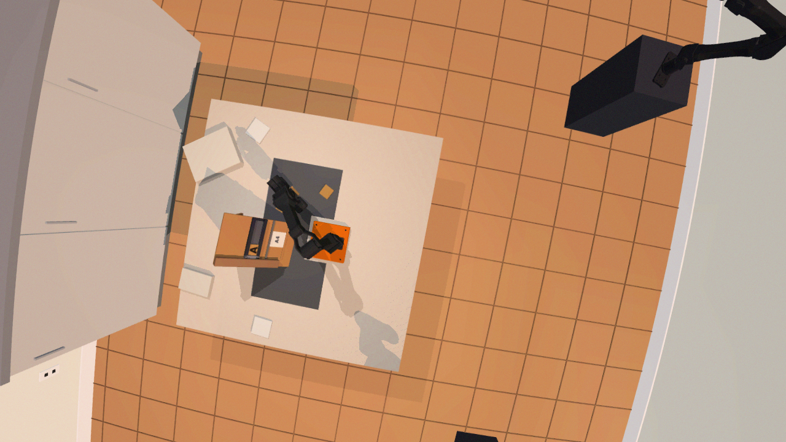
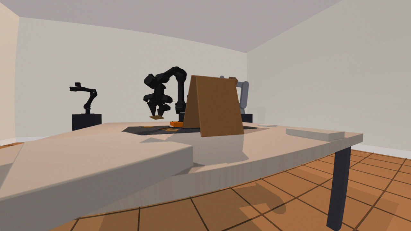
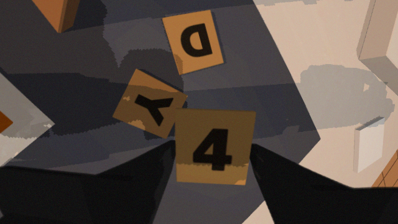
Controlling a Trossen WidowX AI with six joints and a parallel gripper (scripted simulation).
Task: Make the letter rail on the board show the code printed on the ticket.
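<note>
The tile marked y lies 6 cm below my gripper tip, 5 cm to the left of it and 2 cm behind it. From my gripper tip the other things lie so: tile marked d: 8 cm to the left, 6 cm below, 6 cm ahead; white ticket: 24 cm to the left, 3 cm ahead; blank tile: 16 cm behind, 6 cm below, 5 cm to the right.
</note>
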